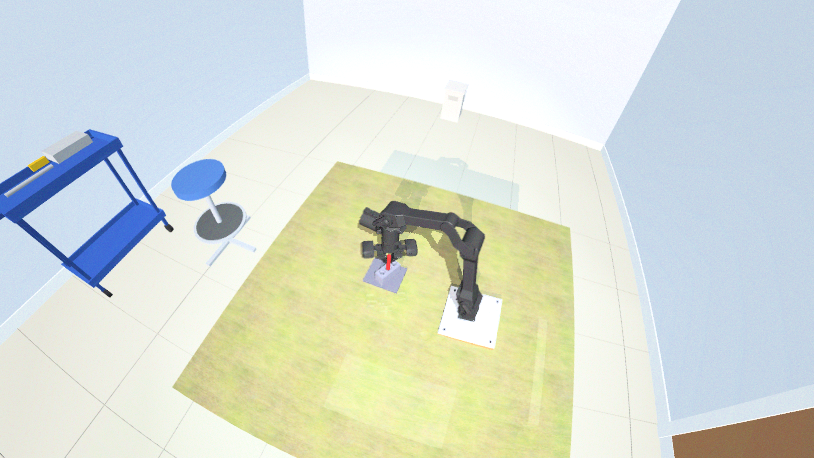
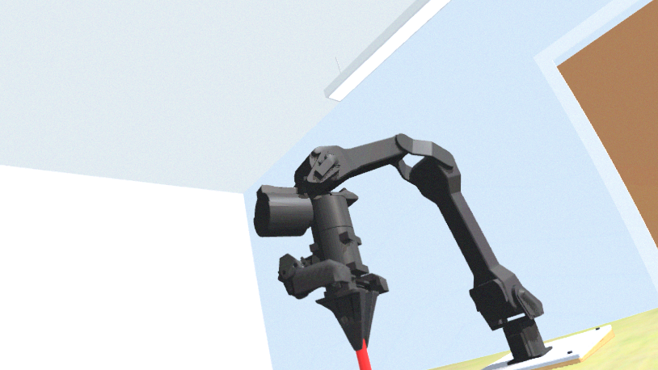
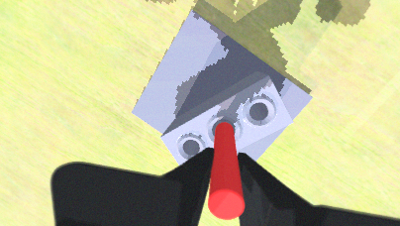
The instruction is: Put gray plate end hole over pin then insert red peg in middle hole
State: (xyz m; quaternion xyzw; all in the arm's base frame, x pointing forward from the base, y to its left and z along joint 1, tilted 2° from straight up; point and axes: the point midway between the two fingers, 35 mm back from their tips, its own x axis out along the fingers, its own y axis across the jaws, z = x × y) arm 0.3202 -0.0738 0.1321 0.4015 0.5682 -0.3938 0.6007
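Now: gripper tip right at the red peg. Round my gripper tip: flat gray base 90 mm below, 10 mm to the left, 10 mm ahead; gray plate 50 mm below.
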